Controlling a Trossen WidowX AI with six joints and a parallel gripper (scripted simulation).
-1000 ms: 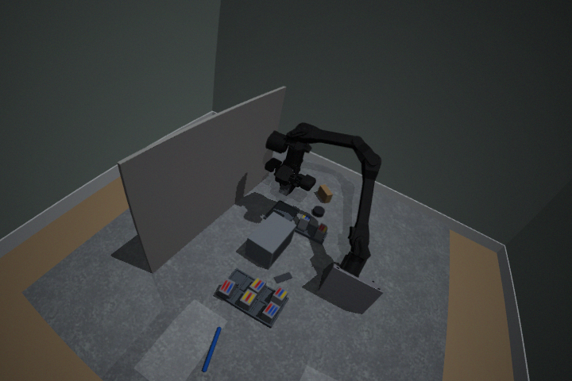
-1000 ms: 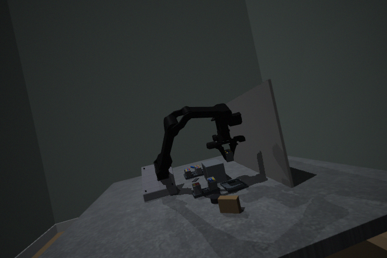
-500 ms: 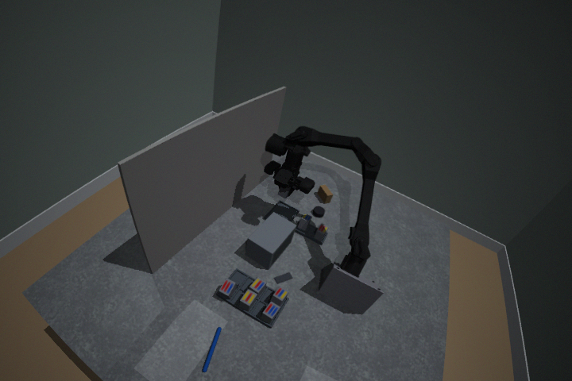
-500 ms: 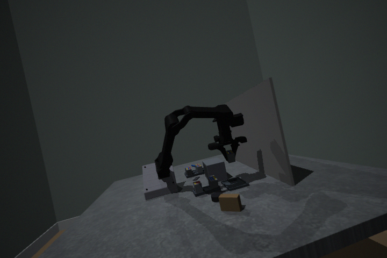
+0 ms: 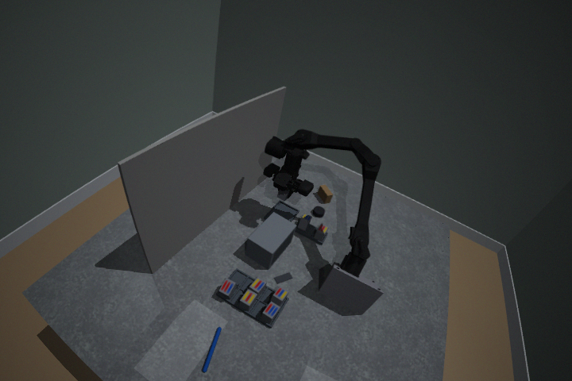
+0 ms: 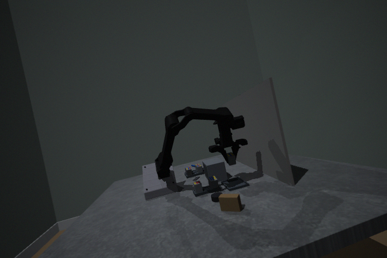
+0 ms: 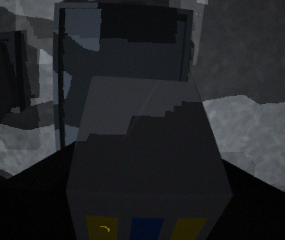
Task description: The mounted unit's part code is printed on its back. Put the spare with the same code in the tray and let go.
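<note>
The dark tray lies 1 cm behind my gripper tip and 10 cm below it. Also, from my gripper tip: grey mounted unit: 6 cm behind, 18 cm to the left, 6 cm below; then dark disc: 13 cm behind, 12 cm to the right, 10 cm below; then brown box: 11 cm behind, 22 cm to the right, 8 cm below.
</note>
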